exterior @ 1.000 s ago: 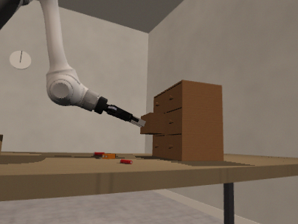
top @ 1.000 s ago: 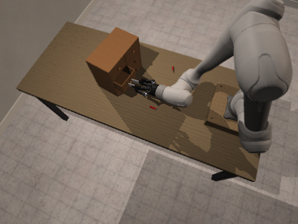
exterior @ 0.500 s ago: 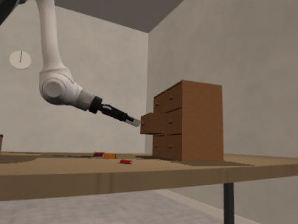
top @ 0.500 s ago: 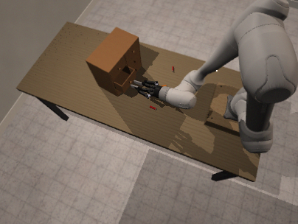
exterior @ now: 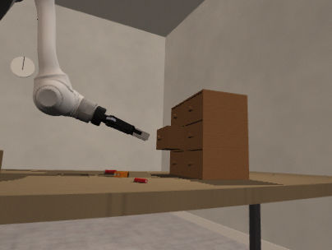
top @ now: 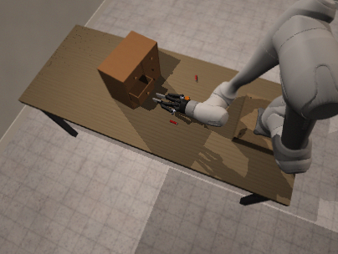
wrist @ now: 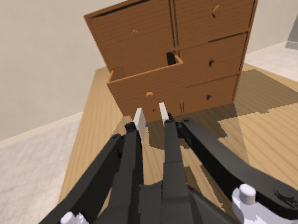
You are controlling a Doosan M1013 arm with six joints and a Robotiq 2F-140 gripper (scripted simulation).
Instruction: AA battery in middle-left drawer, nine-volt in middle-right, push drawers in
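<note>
The AA battery is 150 mm below my hand, 100 mm behind it and 50 mm to the left of it. Also, from my hand: orange nine-volt battery: 150 mm below, 140 mm to the right, 130 mm behind.
</note>
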